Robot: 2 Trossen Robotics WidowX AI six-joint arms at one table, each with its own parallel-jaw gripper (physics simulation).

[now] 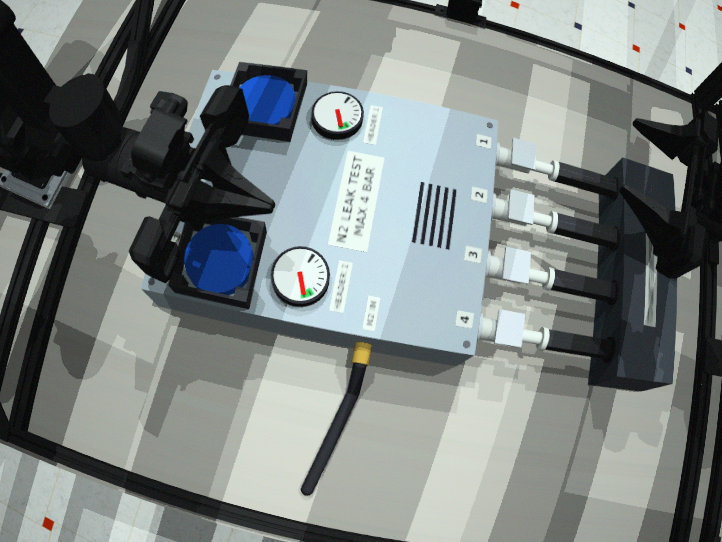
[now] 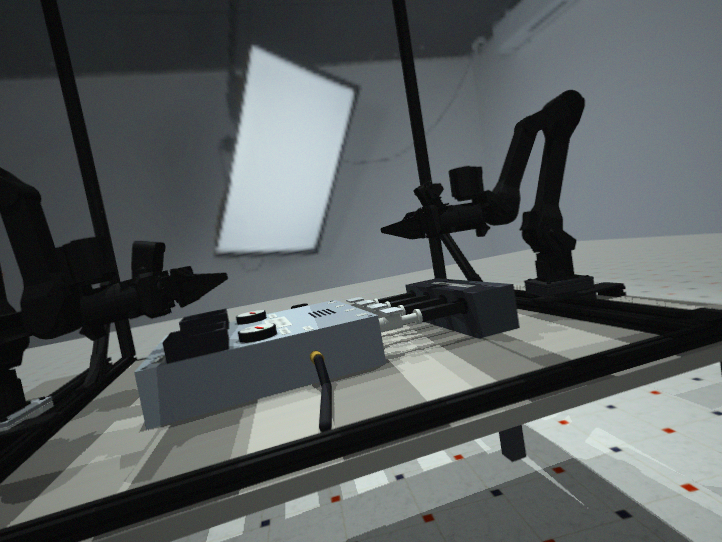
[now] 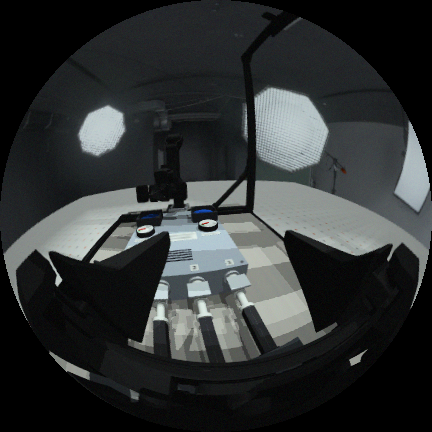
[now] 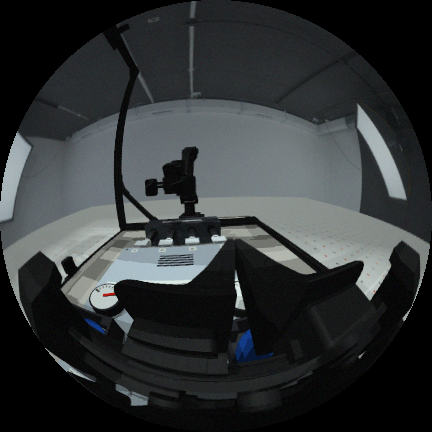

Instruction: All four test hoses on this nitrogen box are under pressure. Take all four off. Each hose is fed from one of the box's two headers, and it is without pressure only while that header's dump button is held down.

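Seen in the pictures: left gripper, fingertip midpoint: (image 1: 628, 152) (image 2: 383, 229) (image 3: 228, 237) (image 4: 157, 186); right gripper, fingertip midpoint: (image 1: 273, 207) (image 2: 226, 275) (image 3: 151, 196) (image 4: 232, 244); left arm's base at its link origin: (image 2: 556, 278) (image 4: 189, 213); right arm's base at its link origin: (image 1: 38, 161) (image 3: 178, 206).
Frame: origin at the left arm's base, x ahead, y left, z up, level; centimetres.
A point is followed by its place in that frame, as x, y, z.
Note:
The light blue nitrogen box (image 1: 408, 140) @[57.0, 2.5, 3.2] (image 2: 262, 373) @[60.2, 26.3, -1.3] has two blue dump buttons, an upper one (image 1: 268, 100) @[73.1, 5.3, 4.8] and a lower one (image 1: 218, 259) @[68.9, 24.0, 4.8], in black housings. Both the upper gauge (image 1: 337, 114) @[65.2, 3.8, 4.8] and the lower gauge (image 1: 300, 275) @[60.7, 21.9, 4.8] have red needles by the green mark. Hose 1 (image 1: 583, 176) @[35.8, -4.8, 1.7], hose 2 (image 1: 583, 229) @[34.0, 2.1, 1.7], hose 3 (image 1: 583, 284) @[32.0, 8.6, 1.7] and hose 4 (image 1: 577, 343) @[30.5, 15.4, 1.7] are attached at their numbered ports. My right gripper (image 1: 272, 205) @[64.3, 19.7, 13.4] (image 2: 226, 276) @[64.3, 19.7, 13.4] (image 4: 232, 244) @[64.3, 19.7, 13.4] is shut and empty, above the box between the buttons. My left gripper (image 1: 629, 155) @[35.8, 0.0, 16.8] (image 2: 382, 229) @[35.8, 0.0, 16.8] (image 3: 228, 237) @[35.8, 0.0, 16.8] is open and empty, above the hoses.
A dark block (image 1: 629, 355) @[23.9, 14.6, 3.2] (image 2: 495, 309) @[20.8, 16.6, -0.5] holds the hoses' far ends. A black supply hose (image 1: 335, 428) @[51.4, 33.8, -3.4] (image 2: 326, 402) @[51.1, 36.6, -3.4] runs from a brass fitting (image 1: 362, 353) @[52.1, 25.5, 0.1] on the box's lower side. A black frame (image 1: 174, 490) @[64.4, 48.6, -2.8] edges the table.

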